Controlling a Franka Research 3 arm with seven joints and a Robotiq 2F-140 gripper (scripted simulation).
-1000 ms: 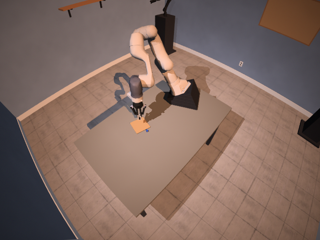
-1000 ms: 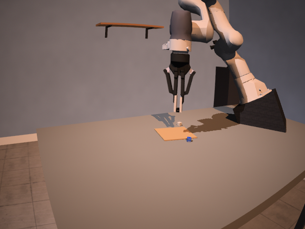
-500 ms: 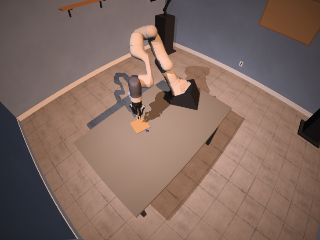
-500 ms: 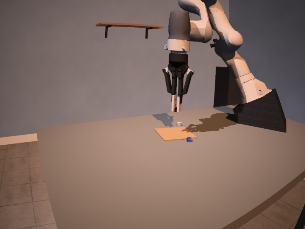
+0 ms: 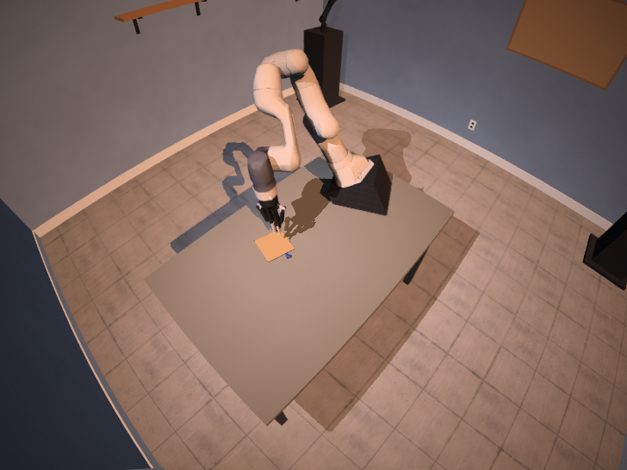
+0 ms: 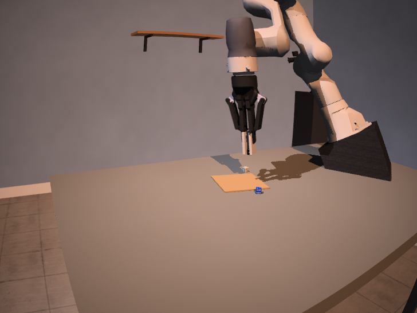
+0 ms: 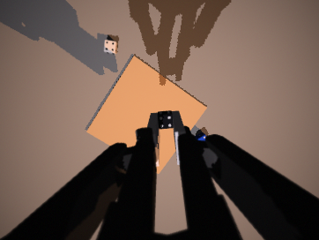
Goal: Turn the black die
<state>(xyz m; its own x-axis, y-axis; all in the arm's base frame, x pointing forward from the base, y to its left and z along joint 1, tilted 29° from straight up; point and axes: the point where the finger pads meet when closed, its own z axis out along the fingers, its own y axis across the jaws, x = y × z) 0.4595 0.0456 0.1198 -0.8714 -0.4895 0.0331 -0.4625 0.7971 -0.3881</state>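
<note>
Now: hand 1 cm past the black die and 3 cm above it. Round my hand: orange mat: 2 cm ahead, 1 cm to the right, 12 cm below; then blue die: 2 cm ahead, 9 cm to the left, 12 cm below; then white die: 6 cm behind, 10 cm to the right, 12 cm below.
</note>
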